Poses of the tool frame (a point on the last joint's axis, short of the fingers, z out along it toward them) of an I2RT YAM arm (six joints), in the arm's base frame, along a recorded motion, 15 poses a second.
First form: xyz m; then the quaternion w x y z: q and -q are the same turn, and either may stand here.
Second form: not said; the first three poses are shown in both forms.
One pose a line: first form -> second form
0.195 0.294 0.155 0.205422 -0.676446 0.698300 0.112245 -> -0.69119 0.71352 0.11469 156.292 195 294 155
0.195 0.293 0.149 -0.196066 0.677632 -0.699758 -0.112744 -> -0.69104 0.71361 0.11498 157.386 195 293 149
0.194 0.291 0.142 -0.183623 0.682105 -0.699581 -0.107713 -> -0.69390 0.71168 0.10958 158.838 194 291 142
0.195 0.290 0.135 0.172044 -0.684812 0.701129 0.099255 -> -0.69518 0.71174 0.10076 160.187 195 290 135
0.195 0.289 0.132 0.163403 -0.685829 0.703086 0.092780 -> -0.69517 0.71266 0.09404 161.191 195 289 132
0.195 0.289 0.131 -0.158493 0.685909 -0.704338 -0.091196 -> -0.69469 0.71335 0.09236 161.761 195 289 131
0.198 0.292 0.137 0.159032 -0.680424 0.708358 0.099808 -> -0.68919 0.71749 0.10109 161.699 198 292 137
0.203 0.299 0.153 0.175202 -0.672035 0.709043 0.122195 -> -0.68259 0.72018 0.12411 159.819 203 299 153
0.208 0.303 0.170 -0.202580 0.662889 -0.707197 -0.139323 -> -0.67692 0.72217 0.14227 156.624 208 303 170
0.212 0.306 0.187 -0.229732 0.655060 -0.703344 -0.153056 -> -0.67306 0.72267 0.15726 153.437 212 306 187
